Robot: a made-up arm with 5 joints.
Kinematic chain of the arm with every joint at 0, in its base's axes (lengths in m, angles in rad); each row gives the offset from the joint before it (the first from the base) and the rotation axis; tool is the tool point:
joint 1: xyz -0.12 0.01 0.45 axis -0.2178 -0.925 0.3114
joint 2: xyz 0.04 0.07 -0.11 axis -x
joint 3: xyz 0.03 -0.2 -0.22 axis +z
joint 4: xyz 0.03 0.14 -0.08 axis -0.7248 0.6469 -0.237
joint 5: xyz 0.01 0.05 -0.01 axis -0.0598 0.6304 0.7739
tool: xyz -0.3 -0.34 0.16
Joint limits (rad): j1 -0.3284..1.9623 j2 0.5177..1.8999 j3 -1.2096..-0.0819 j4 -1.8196..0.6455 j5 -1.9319..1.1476
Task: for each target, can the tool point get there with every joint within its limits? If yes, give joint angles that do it. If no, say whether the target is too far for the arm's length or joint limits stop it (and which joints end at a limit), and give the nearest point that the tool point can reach.
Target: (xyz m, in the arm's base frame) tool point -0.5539 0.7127 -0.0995
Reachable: no: joint limits stop it (at a limit: joint 1, joint 2, joint 3, joint 4) | nearest point -0.3030 0.3621 -0.0393 | short by 0.435 m
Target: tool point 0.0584 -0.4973 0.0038
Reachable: yes | joints 0.1127 1.3094 -0.7459 -1.2003 -1.0714
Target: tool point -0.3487 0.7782 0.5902
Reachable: no: joint limits stop it (at a limit: joint 2, joint 3, joint 4) | nearest point -0.3195 0.2961 0.6136 | short by 0.483 m
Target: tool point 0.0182 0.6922 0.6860
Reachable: no: joint limits stop it (at a limit: joint 1, joint 2, joint 4, joint 5) | nearest point 0.1983 0.5255 0.7932 | short by 0.268 m
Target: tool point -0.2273 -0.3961 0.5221
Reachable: yes | joints 0.2646 0.9253 -0.9834 -0.7525 0.7765
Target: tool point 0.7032 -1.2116 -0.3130
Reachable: no: too far | nearest point 0.3149 -0.5351 0.0381 | short by 0.855 m
